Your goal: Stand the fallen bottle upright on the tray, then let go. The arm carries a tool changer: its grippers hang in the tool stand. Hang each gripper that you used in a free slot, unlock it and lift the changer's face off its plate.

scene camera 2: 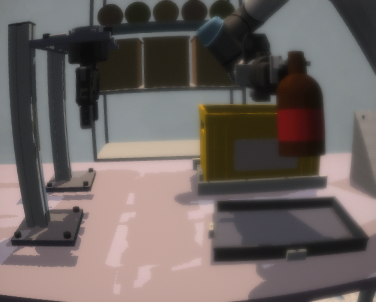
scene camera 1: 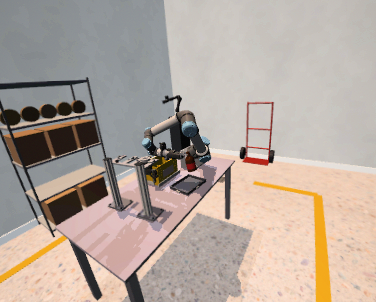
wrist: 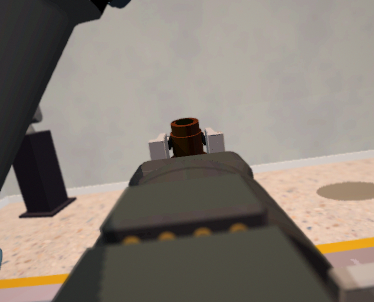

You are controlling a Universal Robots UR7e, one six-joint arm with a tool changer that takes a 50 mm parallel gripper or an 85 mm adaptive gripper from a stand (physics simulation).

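Seen in the pictures: hand, tool point: (scene camera 1: 169,153); arm's base, link origin: (scene camera 1: 193,152).
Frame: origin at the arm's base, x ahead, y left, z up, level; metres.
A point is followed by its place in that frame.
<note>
A brown bottle (scene camera 1: 190,162) @[x 0.402, y 0.310, z 0.108 m] (scene camera 2: 301,122) @[x 0.384, y 0.325, z 0.080 m] (wrist: 187,142) @[x 0.382, y 0.259, z 0.163 m] with a red label hangs upright in the air, its base above the height of the tray. My gripper (scene camera 2: 295,63) (wrist: 187,141) is shut on the bottle's neck from the side, one finger on each side of it in the wrist view. The tray (scene camera 1: 173,188) @[x 0.507, y 0.197, z -0.108 m] (scene camera 2: 235,253) @[x 0.473, y 0.347, z -0.108 m], dark and shallow with a raised rim, lies on the table in front of the yellow crate. The tool stand (scene camera 1: 141,190) @[x 0.845, y 0.280, z 0.078 m] (scene camera 2: 22,125) @[x 0.826, y 0.294, z 0.077 m] is at the left in scene camera 2, and another gripper (scene camera 2: 87,95) hangs in it.
A yellow crate (scene camera 1: 168,170) @[x 0.396, y 0.034, z -0.034 m] (scene camera 2: 215,145) @[x 0.511, y 0.051, z -0.014 m] stands behind the tray, close to the bottle and arm. A grey slanted block (scene camera 2: 366,150) @[x 0.142, y 0.036, z -0.027 m] stands at the right in scene camera 2. A shelf rack (scene camera 1: 95,120) with boxes and a red hand truck (scene camera 1: 260,129) stand beyond the table (scene camera 1: 100,240) @[x 1.139, y 0.229, z -0.122 m].
</note>
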